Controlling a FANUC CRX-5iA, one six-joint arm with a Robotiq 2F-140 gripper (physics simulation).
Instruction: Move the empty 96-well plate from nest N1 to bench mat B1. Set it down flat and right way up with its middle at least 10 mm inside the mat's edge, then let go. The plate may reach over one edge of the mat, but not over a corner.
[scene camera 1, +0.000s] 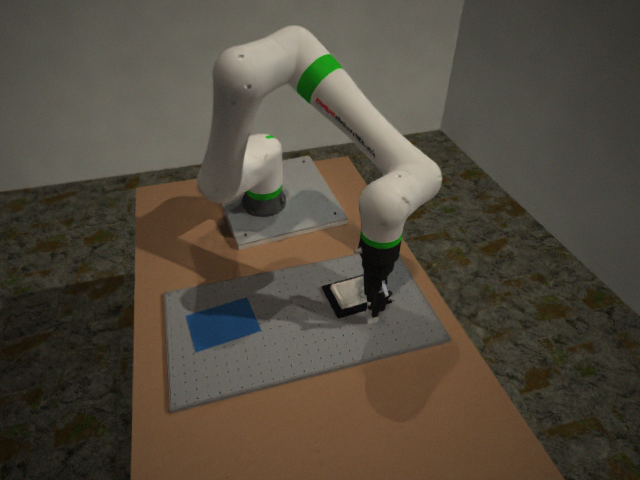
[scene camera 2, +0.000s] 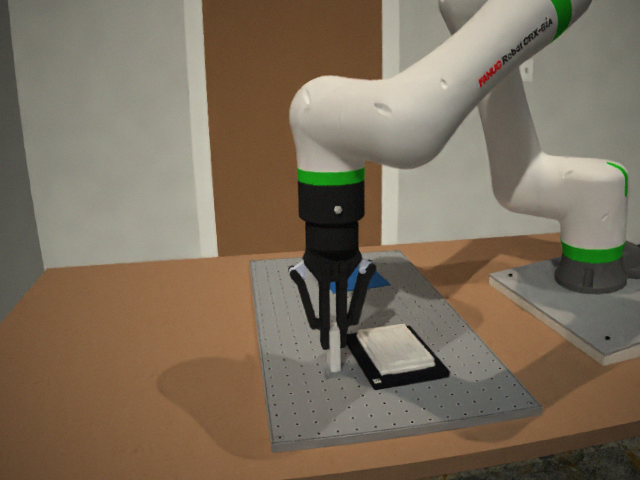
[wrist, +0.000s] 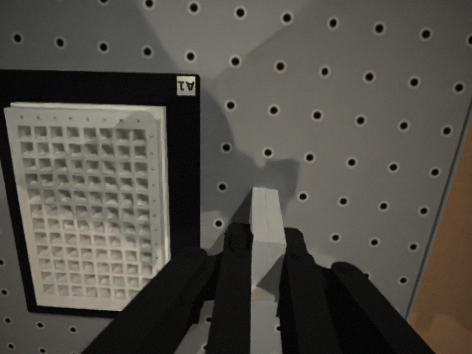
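Pixels of known places: gripper, fingertip midpoint: (scene camera 1: 371, 321) (scene camera 2: 333, 367) (wrist: 262, 210); arm's base, link origin: (scene camera 1: 264, 202) (scene camera 2: 590, 278).
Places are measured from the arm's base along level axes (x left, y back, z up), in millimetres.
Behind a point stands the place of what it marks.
The white 96-well plate (scene camera 1: 346, 293) @[x 90, y -492, z -6 mm] (scene camera 2: 395, 348) @[x 133, y -493, z -5 mm] (wrist: 85, 200) @[x 132, y -488, z -6 mm] lies right way up on the black nest (scene camera 1: 351, 311) @[x 79, y -548, z -16 mm] (scene camera 2: 408, 380) @[x 203, y -500, z -20 mm] (wrist: 185, 175) @[x 146, y -544, z -16 mm], which has an A1 label at one corner. Its wells look empty in the wrist view. My gripper (scene camera 1: 372, 319) @[x 120, y -590, z -28 mm] (scene camera 2: 334, 361) @[x 120, y -590, z -28 mm] (wrist: 262, 210) @[x 120, y -590, z -28 mm] is shut, its pale fingertips together with nothing between them. It points down, low over the perforated board beside the nest's long side and apart from the plate. The blue mat (scene camera 1: 223, 324) @[x -248, y -457, z -26 mm] (scene camera 2: 378, 281) @[x -190, y -404, z -26 mm] lies flat on the board; it is partly hidden behind the gripper in scene camera 2.
The grey perforated board (scene camera 1: 299, 346) @[x -86, y -596, z -28 mm] (scene camera 2: 310, 413) @[x 231, y -654, z -28 mm] (wrist: 350, 140) @[x 167, y -640, z -28 mm] carries the nest and the mat and lies on the brown table (scene camera 1: 289, 423) @[x -174, y -774, z -41 mm] (scene camera 2: 103, 320) @[x -183, y -975, z -41 mm] (wrist: 445, 280) @[x 66, y -721, z -41 mm]. The arm's base plate (scene camera 1: 310, 206) @[x 143, y -72, z -8 mm] (scene camera 2: 578, 325) @[x 146, y -147, z -15 mm] stands behind the board in scene camera 1.
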